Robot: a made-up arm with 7 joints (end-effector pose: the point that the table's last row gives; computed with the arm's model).
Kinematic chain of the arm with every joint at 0, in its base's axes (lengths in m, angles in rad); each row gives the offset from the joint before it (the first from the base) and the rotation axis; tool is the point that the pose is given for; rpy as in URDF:
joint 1: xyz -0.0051 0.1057 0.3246 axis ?
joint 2: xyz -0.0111 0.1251 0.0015 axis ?
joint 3: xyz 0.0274 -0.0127 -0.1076 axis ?
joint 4: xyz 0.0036 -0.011 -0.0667 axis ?
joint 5: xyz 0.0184 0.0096 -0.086 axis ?
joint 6: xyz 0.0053 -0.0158 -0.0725 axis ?
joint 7: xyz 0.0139 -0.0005 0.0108 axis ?
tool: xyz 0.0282 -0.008 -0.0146 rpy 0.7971 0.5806 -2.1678
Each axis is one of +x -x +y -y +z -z.
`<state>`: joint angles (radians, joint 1 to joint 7).
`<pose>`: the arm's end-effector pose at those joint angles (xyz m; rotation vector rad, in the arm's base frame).
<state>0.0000 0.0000 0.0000 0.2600 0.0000 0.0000 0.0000</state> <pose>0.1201 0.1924 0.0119 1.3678 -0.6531 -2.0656</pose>
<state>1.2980 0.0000 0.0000 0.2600 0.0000 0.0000 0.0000</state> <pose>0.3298 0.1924 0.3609 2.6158 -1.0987 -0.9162</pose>
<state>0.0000 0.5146 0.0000 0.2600 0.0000 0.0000 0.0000</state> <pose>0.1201 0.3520 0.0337 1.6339 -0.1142 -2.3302</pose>
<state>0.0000 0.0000 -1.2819 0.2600 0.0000 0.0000 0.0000</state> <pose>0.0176 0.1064 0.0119 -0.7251 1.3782 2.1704</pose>
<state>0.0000 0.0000 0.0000 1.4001 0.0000 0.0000 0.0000</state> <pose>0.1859 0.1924 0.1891 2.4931 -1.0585 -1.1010</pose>
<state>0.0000 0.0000 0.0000 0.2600 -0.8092 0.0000 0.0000</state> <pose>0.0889 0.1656 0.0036 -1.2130 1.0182 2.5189</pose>
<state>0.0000 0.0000 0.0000 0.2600 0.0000 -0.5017 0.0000</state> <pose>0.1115 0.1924 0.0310 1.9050 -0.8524 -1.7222</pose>
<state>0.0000 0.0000 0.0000 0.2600 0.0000 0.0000 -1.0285</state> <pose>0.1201 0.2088 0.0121 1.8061 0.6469 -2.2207</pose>
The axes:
joint 1: -y
joint 2: +x
joint 3: +z
joint 4: -y
joint 5: +z
joint 6: +y
joint 7: -x

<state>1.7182 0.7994 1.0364 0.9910 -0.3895 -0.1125 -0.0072</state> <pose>0.0461 0.4608 0.4698 2.5304 0.6938 1.0783</pose>
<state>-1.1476 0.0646 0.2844 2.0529 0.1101 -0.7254 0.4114</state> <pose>-0.0155 0.2224 0.1969 -2.4791 1.3790 0.9935</pose>
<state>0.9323 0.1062 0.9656 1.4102 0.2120 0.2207 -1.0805</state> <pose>0.1630 0.3827 0.3482 1.6725 0.6900 0.3336</pose>
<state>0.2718 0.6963 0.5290 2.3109 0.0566 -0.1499 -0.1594</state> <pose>0.0846 0.2482 0.3409 -2.2641 0.1410 -0.5428</pose>
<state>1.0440 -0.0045 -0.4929 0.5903 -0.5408 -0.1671 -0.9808</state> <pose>0.2895 0.1235 0.2920 -2.6054 -0.0064 0.1665</pose>
